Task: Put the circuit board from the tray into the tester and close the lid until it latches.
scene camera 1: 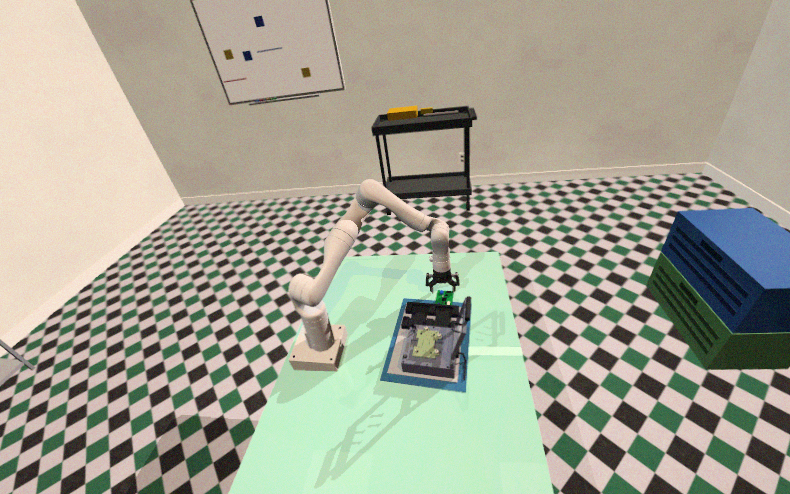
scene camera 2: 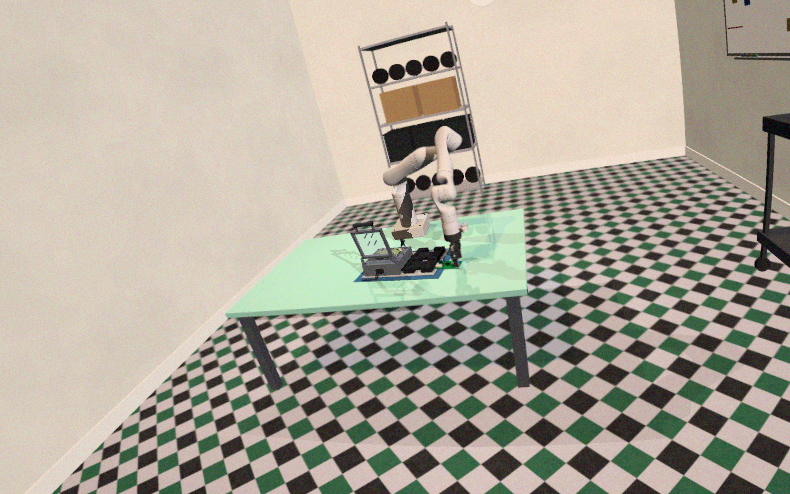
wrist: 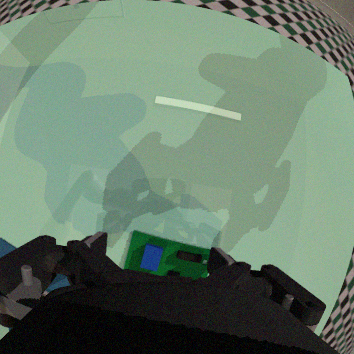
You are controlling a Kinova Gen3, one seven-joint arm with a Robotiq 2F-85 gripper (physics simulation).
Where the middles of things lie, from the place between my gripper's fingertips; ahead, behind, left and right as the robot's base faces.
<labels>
My hand is 35 cm to the left of the tester lid (scene camera 2: 371,243), 18 cm below it and 2 cm short of it.
</labels>
